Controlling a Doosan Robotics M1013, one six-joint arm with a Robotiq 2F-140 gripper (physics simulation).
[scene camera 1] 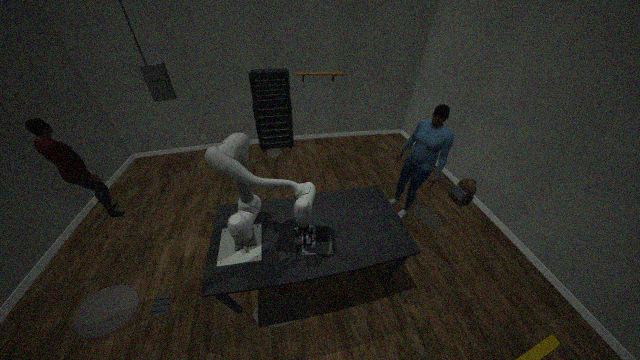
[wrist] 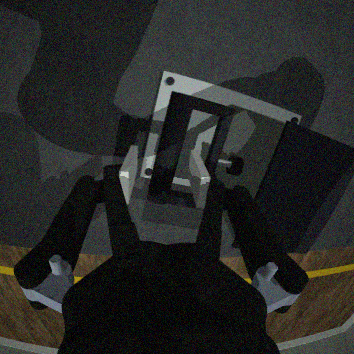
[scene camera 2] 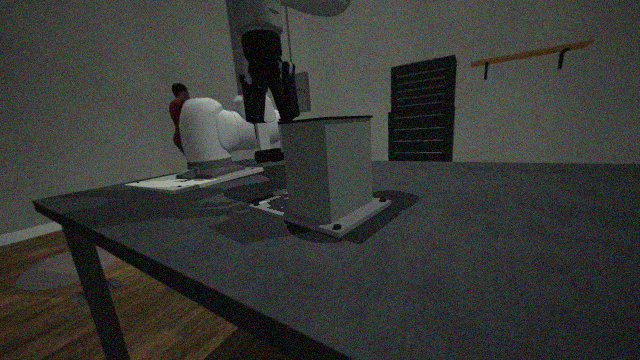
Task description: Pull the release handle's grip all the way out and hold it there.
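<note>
The release handle's grip [wrist: 170, 145] [scene camera 2: 269, 155] is a black bar on the robot's side of a pale grey box [scene camera 2: 325, 170]. The box stands on a bolted light base plate [scene camera 2: 362, 213] [wrist: 240, 100]. My gripper [wrist: 163, 159] [scene camera 2: 275, 143] [scene camera 1: 306, 236] points down and is open part way. In the wrist view its pale fingertips are spread to either side of the bar, with gaps at both sides. In the second scene view the near fingertip ends just above the bar; the other is hidden behind the box. How far out the grip stands cannot be told.
The box's dark top [wrist: 305, 185] lies right of the fingers, close by. A small black knob [wrist: 235, 164] shows beside the right fingertip. All stand on a dark table [scene camera 1: 370, 220] [scene camera 2: 475, 250]. A person in blue [scene camera 1: 427, 150] and one in red [scene camera 1: 62, 157] stand off it.
</note>
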